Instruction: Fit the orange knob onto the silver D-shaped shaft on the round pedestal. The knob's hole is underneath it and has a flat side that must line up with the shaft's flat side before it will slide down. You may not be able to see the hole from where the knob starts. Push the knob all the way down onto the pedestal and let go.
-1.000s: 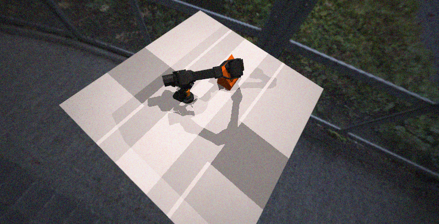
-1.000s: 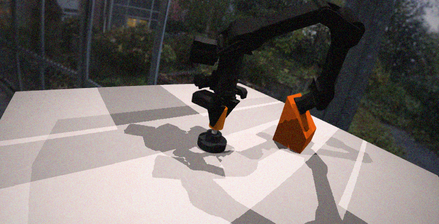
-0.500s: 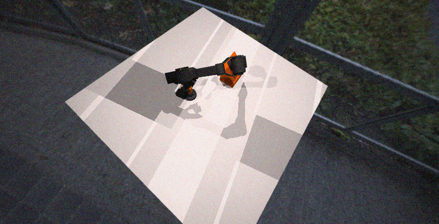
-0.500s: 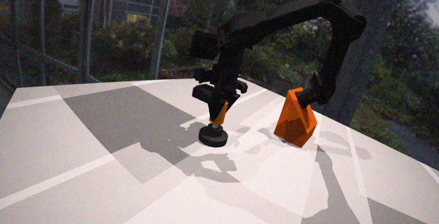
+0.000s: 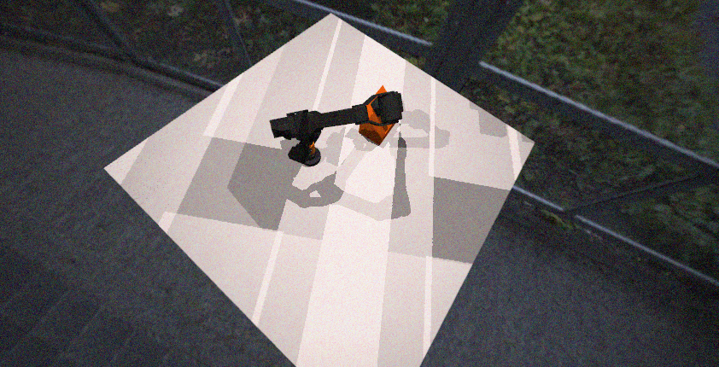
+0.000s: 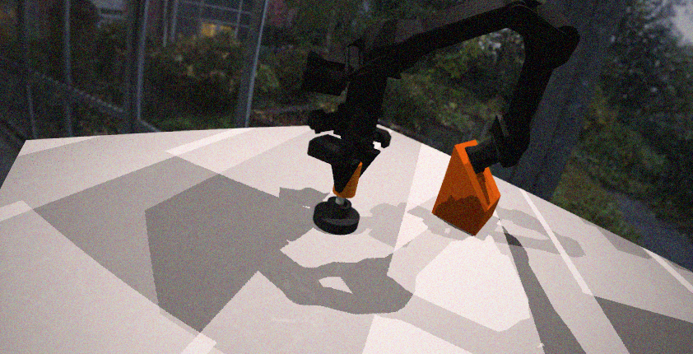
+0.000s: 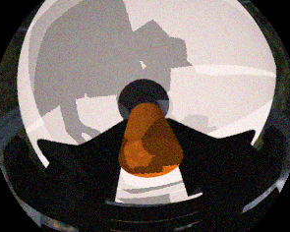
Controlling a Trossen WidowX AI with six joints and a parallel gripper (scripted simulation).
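My gripper tip is 40 mm below the orange knob. The rest, counted from my gripper tip: pedestal 40 mm below.
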